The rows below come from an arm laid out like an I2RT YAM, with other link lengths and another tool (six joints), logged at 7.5 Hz.
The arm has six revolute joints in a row. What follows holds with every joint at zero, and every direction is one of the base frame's.
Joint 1 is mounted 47.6 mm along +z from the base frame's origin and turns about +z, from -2.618 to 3.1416 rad.
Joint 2 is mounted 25.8 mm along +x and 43.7 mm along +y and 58.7 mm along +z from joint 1 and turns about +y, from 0 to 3.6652 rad.
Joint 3 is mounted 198 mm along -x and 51.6 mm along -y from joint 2 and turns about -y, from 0 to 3.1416 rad.
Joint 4 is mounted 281.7 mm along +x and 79.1 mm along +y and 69 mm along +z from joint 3 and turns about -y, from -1.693 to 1.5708 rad.
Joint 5 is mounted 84.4 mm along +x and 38.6 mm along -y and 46.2 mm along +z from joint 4 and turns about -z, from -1.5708 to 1.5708 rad.
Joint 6 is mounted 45.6 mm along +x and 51.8 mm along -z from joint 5 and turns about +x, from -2.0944 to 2.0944 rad.
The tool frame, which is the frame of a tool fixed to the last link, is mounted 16 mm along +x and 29 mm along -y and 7 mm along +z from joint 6; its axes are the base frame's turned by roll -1.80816, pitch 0.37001 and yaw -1.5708 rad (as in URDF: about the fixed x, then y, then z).
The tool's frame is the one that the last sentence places.
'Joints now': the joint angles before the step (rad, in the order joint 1, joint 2, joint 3, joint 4, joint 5, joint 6). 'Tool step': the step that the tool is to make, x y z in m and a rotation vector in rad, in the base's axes. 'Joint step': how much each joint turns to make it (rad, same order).
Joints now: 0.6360, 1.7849, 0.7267, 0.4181, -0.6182, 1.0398
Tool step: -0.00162, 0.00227, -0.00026, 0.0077, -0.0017, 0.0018
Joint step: 0.0074, 0.0033, -0.0026, 0.0172, 0.0014, 0.0092
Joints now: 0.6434, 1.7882, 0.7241, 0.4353, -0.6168, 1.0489
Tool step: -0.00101, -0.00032, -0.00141, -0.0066, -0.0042, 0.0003
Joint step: 0.0023, 0.0016, -0.0029, 0.0004, 0.0062, -0.0063
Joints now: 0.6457, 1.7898, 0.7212, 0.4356, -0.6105, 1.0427
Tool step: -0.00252, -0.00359, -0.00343, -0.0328, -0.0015, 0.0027
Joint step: 0.0001, -0.0047, -0.0060, -0.0331, 0.0143, -0.0281
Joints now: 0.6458, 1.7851, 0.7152, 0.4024, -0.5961, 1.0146
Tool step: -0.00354, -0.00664, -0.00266, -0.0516, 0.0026, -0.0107
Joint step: -0.0017, -0.0197, -0.0126, -0.0564, 0.0322, -0.0297
